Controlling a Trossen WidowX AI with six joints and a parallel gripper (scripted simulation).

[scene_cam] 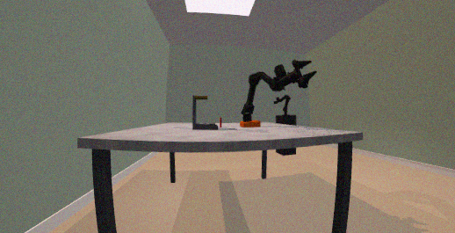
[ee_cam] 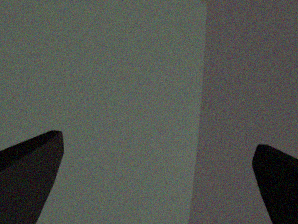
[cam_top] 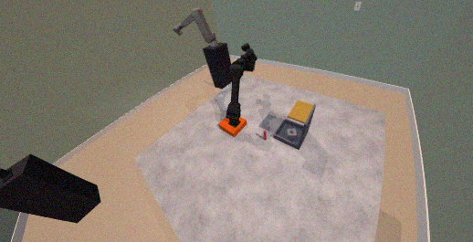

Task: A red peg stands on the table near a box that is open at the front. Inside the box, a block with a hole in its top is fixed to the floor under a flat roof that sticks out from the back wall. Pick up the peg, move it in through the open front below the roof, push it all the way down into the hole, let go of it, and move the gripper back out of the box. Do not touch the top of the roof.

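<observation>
The red peg is 45 cm ahead of my gripper tip, 54 cm to the right of it and 32 cm below it. The rest, counted from my gripper tip: yellow roof: 60 cm ahead, 43 cm to the right, 14 cm below.
</observation>
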